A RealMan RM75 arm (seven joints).
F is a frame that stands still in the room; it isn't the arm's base.
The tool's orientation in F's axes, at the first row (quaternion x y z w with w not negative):
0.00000 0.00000 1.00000 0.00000
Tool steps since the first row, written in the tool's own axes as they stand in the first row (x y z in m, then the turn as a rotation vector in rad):
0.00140 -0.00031 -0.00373 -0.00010 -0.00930 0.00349
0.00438 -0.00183 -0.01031 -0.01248 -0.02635 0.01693
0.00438 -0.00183 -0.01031 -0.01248 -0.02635 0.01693
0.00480 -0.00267 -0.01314 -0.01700 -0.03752 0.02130
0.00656 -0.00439 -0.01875 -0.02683 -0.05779 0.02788
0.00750 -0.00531 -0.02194 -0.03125 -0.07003 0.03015
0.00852 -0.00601 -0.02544 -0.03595 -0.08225 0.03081
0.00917 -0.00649 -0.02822 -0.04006 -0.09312 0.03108
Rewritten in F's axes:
-0.00140 0.00031 -0.00373 0.00010 0.00930 0.00349
-0.00438 0.00183 -0.01031 0.01248 0.02635 0.01693
-0.00438 0.00183 -0.01031 0.01248 0.02635 0.01693
-0.00480 0.00267 -0.01314 0.01700 0.03752 0.02130
-0.00656 0.00439 -0.01875 0.02683 0.05779 0.02788
-0.00750 0.00531 -0.02194 0.03125 0.07003 0.03015
-0.00852 0.00601 -0.02544 0.03595 0.08225 0.03081
-0.00917 0.00649 -0.02822 0.04006 0.09312 0.03108

